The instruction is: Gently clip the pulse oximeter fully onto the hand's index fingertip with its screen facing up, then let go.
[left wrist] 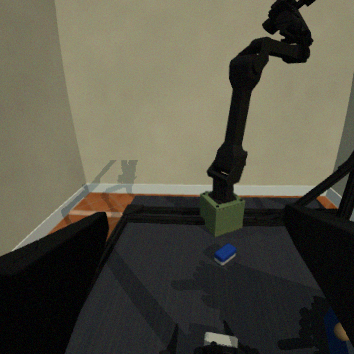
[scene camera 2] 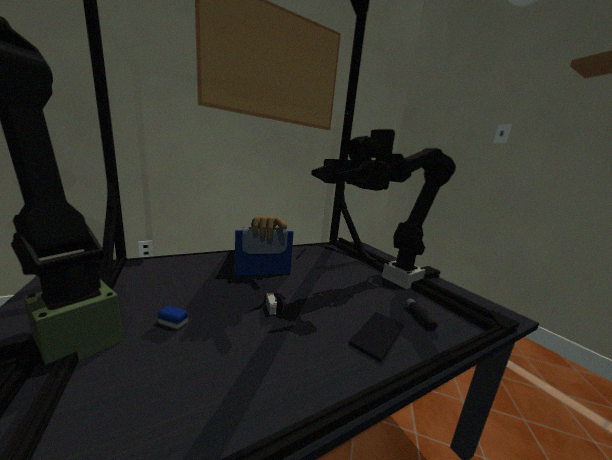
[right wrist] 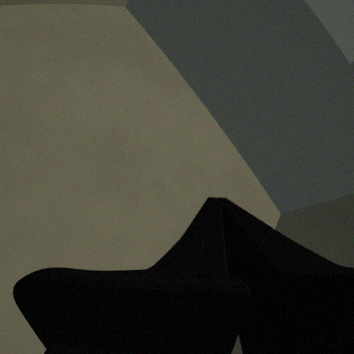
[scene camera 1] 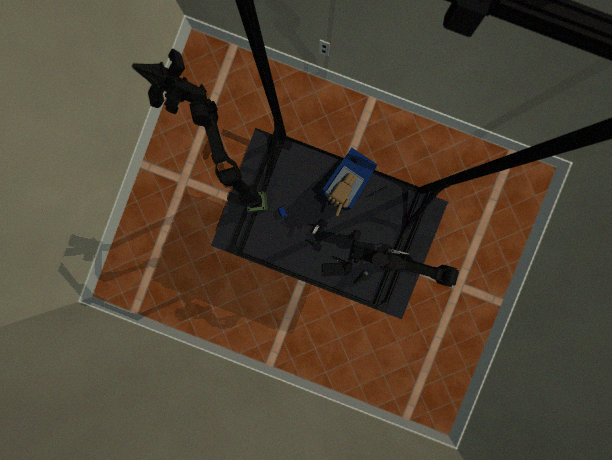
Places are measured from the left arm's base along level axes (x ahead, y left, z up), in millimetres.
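Where they show: left gripper, fingertip midpoint: [left wrist: 196,216] [scene camera 2: 324,174] [scene camera 1: 333,246]; right gripper, fingertip midpoint: [right wrist: 214,205] [scene camera 1: 132,65]; left arm's base, link origin: [scene camera 2: 404,266]; right arm's base, link origin: [left wrist: 221,196] [scene camera 2: 72,295] [scene camera 1: 255,201].
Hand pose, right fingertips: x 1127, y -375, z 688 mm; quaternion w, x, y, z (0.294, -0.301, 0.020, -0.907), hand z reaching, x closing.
Note:
Things, the pixels of their top centre, and the offset from my right fingertips.
- small white-and-black pulse oximeter, top centre: [left wrist: 220,342] [scene camera 2: 274,297] [scene camera 1: 316,230] dx -638, dy +323, dz -709 mm
- blue-and-white block, top centre: [scene camera 2: 172,310] [left wrist: 225,249] [scene camera 1: 282,211] dx -418, dy +270, dz -708 mm
- dark flat slab, top centre: [scene camera 2: 378,331] [scene camera 1: 335,269] dx -803, dy +523, dz -733 mm
- dark cylinder, top centre: [scene camera 2: 421,309] [scene camera 1: 361,278] dx -960, dy +535, dz -714 mm
The small white-and-black pulse oximeter [scene camera 1: 315,229] [scene camera 2: 271,304] [left wrist: 220,340] stands on the table, white side toward the left in scene camera 2; its screen cannot be made out. The tan hand [scene camera 1: 343,191] [scene camera 2: 269,223] [left wrist: 342,331] rests palm-down on a blue stand [scene camera 1: 361,163] [scene camera 2: 262,265], its index finger [scene camera 1: 339,209] stretched out past the stand. My left gripper [scene camera 1: 315,233] [scene camera 2: 316,173] is open and empty, level, high above the table; from overhead it overlaps the oximeter. My right gripper [scene camera 1: 135,66] [right wrist: 214,205] is shut and empty, far from the table's middle.
A blue-and-white block [scene camera 1: 282,212] [scene camera 2: 172,317] [left wrist: 225,254] lies between the oximeter and the green base [scene camera 2: 75,325] [left wrist: 222,217]. A dark flat slab [scene camera 1: 334,269] [scene camera 2: 377,336] and dark cylinder [scene camera 1: 361,276] [scene camera 2: 422,315] lie toward the right. Black frame posts [scene camera 2: 350,120] rise at the table's sides.

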